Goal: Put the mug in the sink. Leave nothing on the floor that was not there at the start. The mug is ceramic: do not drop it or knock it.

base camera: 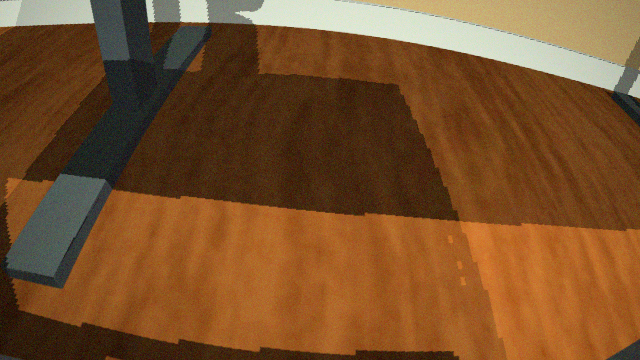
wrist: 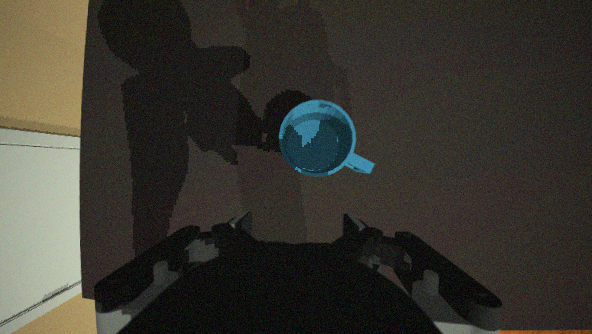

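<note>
A blue mug stands upright on the dark table top in the wrist view, a little above the picture's middle. I look down into its open mouth. Its handle points to the lower right. My gripper is open, its fingers wide apart at the lower part of the wrist view, with no object between them. The mug lies beyond the fingertips, roughly in line with the gap between them and slightly to the right. The sink does not show in either view.
The table's left edge runs down the wrist view, with a white surface beyond it. In the base camera view a dark table leg with its foot stands at left on the wooden floor. Another dark foot shows at the right edge. A white skirting board runs behind.
</note>
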